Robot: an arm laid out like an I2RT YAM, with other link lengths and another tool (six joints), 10 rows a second.
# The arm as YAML. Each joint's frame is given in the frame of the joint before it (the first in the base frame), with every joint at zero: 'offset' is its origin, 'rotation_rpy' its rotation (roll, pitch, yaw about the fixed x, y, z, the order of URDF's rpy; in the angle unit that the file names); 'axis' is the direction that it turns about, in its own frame. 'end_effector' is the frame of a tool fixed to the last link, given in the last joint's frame.
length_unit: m
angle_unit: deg
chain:
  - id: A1
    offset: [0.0, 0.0, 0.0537]
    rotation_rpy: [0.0, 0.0, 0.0]
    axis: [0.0, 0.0, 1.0]
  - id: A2
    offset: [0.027, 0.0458, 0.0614]
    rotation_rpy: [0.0, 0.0, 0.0]
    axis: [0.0, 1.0, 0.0]
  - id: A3
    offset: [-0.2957, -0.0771, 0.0]
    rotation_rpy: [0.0, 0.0, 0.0]
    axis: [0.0, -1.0, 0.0]
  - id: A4
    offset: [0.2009, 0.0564, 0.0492]
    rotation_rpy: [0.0, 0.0, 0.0]
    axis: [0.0, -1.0, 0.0]
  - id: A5
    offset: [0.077, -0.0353, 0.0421]
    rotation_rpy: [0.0, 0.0, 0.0]
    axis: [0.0, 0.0, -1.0]
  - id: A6
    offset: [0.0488, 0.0, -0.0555]
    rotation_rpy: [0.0, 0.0, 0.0]
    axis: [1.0, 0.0, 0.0]
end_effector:
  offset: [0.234, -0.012, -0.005]
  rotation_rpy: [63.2, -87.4, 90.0]
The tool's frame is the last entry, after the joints.
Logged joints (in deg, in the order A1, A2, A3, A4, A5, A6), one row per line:
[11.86, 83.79, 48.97, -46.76, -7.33, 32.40]
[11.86, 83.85, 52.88, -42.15, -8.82, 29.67]
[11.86, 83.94, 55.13, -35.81, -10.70, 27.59]
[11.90, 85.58, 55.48, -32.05, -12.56, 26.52]
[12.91, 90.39, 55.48, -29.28, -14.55, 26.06]
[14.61, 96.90, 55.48, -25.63, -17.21, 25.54]
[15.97, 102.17, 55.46, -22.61, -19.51, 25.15]
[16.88, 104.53, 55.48, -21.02, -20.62, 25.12]
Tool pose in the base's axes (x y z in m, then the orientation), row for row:
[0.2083, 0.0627, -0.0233, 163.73, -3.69, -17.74]
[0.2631, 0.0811, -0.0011, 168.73, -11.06, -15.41]
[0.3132, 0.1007, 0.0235, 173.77, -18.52, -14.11]
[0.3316, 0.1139, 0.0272, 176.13, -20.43, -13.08]
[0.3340, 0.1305, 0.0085, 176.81, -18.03, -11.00]
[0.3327, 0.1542, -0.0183, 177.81, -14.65, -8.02]
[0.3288, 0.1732, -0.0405, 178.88, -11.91, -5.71]
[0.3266, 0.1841, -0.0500, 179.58, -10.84, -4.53]
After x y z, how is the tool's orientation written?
As angles about the fixed x, y, z axes (roll, pitch, yaw), in degrees.
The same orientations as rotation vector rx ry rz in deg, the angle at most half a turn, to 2 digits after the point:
[161.29, -25.93, 1.60]
[165.11, -23.95, 13.80]
[168.13, -22.32, 26.31]
[170.06, -20.55, 30.01]
[172.20, -17.35, 26.87]
[174.94, -12.70, 22.26]
[177.12, -9.01, 18.39]
[178.22, -7.11, 16.88]

